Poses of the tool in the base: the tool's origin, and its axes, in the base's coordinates. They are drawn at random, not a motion.
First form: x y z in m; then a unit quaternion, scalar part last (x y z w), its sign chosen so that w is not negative.
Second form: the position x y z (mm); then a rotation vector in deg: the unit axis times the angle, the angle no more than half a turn. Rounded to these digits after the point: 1 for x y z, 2 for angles.
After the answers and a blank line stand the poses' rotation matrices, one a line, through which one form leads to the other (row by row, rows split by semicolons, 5 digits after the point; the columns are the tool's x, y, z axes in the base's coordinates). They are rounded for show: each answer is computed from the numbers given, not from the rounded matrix.
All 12 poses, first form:
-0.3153, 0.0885, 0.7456, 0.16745, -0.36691, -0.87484, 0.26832
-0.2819, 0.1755, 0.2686, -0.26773, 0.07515, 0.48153, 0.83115
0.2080, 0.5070, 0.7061, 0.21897, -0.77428, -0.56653, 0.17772
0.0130, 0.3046, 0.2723, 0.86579, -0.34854, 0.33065, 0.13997
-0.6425, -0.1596, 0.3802, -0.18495, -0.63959, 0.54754, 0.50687
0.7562, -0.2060, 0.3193, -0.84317, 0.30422, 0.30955, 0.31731
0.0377, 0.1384, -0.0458, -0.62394, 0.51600, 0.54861, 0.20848
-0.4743, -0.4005, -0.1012, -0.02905, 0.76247, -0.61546, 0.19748
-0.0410, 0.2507, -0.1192, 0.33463, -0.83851, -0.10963, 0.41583
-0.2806, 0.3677, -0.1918, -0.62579, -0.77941, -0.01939, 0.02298
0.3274, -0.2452, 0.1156, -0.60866, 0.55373, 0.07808, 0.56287
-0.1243, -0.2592, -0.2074, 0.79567, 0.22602, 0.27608, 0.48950
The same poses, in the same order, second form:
-315.3, 88.5, 745.6, 25.88, -56.70, -135.20
-281.9, 175.5, 268.6, -32.53, 9.13, 58.51
208.0, 507.0, 706.1, 35.50, -125.52, -91.84
13.0, 304.6, 272.3, 143.32, -57.70, 54.74
-642.5, -159.6, 380.2, -25.55, -88.36, 75.64
756.2, -206.0, 319.3, -127.14, 45.87, 46.68
37.7, 138.4, -45.8, -99.48, 82.27, 87.47
-474.3, -400.5, -101.2, -4.66, 122.28, -98.71
-41.0, 250.7, -119.2, 48.15, -120.65, -15.77
-280.6, 367.7, -191.8, -111.02, -138.28, -3.44
327.4, -245.2, 115.6, -82.10, 74.69, 10.53
-124.3, -259.2, -207.4, 110.76, 31.46, 38.43

-0.79993 0.34659 -0.48988; -0.59235 -0.58676 0.55211; -0.09609 0.73183 0.67468
0.52497 -0.84068 -0.13292; 0.76020 0.39290 0.51742; -0.38276 -0.37267 0.84535
-0.84094 -0.13772 -0.52332; -0.54046 0.26219 0.79948; 0.02710 0.95514 -0.29492
0.53838 -0.69609 0.47498; -0.51097 -0.71785 -0.47286; 0.67012 0.01188 -0.74216
-0.41775 -0.31848 -0.85091; 0.79165 0.33199 -0.51291; 0.44584 -0.88789 0.11344
0.62326 -0.70947 -0.32894; -0.31657 -0.61353 0.72344; -0.71508 -0.34675 -0.60698
-0.13446 -0.87266 -0.46945; -0.41516 -0.38056 0.82633; -0.89976 0.30601 -0.31112
-0.92031 0.19878 0.33691; -0.28738 0.24073 -0.92707; -0.26539 -0.95002 -0.16442
-0.43022 -0.47000 -0.77072; -0.65235 0.75201 -0.09445; 0.62398 0.46215 -0.63014
-0.21572 0.97639 -0.01155; 0.97461 0.21602 0.05899; 0.06009 0.00146 -0.99819
0.37458 -0.76196 0.52831; -0.58617 0.24688 0.77166; -0.71840 -0.59872 -0.35416
0.74539 0.08939 0.66061; 0.62995 -0.41861 -0.65416; 0.21806 0.90375 -0.36834

